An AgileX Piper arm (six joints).
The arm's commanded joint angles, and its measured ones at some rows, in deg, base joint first. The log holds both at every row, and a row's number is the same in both.
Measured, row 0: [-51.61, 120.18, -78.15, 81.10, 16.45, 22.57]
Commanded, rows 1 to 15: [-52.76, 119.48, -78.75, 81.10, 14.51, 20.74]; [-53.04, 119.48, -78.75, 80.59, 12.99, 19.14]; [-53.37, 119.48, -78.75, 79.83, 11.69, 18.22]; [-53.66, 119.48, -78.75, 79.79, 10.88, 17.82]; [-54.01, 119.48, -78.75, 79.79, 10.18, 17.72]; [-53.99, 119.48, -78.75, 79.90, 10.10, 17.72]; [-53.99, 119.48, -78.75, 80.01, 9.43, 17.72]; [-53.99, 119.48, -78.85, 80.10, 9.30, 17.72]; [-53.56, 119.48, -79.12, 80.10, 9.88, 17.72]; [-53.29, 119.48, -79.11, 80.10, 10.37, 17.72]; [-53.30, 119.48, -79.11, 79.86, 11.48, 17.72]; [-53.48, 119.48, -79.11, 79.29, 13.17, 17.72]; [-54.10, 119.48, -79.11, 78.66, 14.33, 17.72]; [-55.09, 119.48, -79.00, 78.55, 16.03, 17.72]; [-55.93, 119.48, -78.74, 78.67, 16.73, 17.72]
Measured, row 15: [-53.93, 120.18, -78.63, 80.04, 12.26, 18.73]
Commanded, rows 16 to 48: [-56.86, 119.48, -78.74, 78.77, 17.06, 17.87]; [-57.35, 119.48, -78.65, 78.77, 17.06, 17.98]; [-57.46, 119.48, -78.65, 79.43, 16.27, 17.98]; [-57.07, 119.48, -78.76, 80.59, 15.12, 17.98]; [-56.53, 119.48, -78.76, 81.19, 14.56, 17.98]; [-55.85, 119.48, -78.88, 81.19, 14.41, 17.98]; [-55.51, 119.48, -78.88, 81.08, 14.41, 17.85]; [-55.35, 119.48, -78.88, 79.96, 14.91, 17.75]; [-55.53, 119.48, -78.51, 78.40, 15.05, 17.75]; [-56.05, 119.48, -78.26, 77.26, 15.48, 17.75]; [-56.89, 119.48, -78.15, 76.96, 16.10, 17.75]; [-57.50, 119.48, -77.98, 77.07, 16.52, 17.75]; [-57.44, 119.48, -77.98, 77.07, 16.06, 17.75]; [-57.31, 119.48, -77.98, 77.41, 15.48, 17.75]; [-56.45, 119.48, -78.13, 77.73, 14.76, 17.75]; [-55.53, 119.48, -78.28, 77.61, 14.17, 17.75]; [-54.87, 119.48, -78.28, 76.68, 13.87, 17.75]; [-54.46, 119.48, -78.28, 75.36, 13.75, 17.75]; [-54.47, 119.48, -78.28, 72.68, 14.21, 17.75]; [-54.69, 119.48, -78.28, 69.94, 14.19, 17.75]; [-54.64, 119.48, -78.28, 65.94, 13.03, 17.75]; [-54.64, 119.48, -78.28, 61.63, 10.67, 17.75]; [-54.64, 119.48, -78.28, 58.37, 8.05, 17.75]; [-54.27, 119.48, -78.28, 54.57, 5.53, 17.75]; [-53.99, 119.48, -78.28, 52.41, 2.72, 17.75]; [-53.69, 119.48, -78.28, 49.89, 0.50, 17.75]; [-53.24, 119.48, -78.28, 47.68, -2.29, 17.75]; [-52.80, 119.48, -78.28, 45.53, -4.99, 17.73]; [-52.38, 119.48, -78.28, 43.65, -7.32, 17.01]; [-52.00, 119.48, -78.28, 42.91, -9.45, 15.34]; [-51.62, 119.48, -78.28, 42.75, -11.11, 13.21]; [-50.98, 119.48, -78.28, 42.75, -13.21, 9.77]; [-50.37, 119.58, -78.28, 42.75, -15.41, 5.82]
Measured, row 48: [-52.55, 120.18, -78.11, 45.54, -6.78, 15.97]
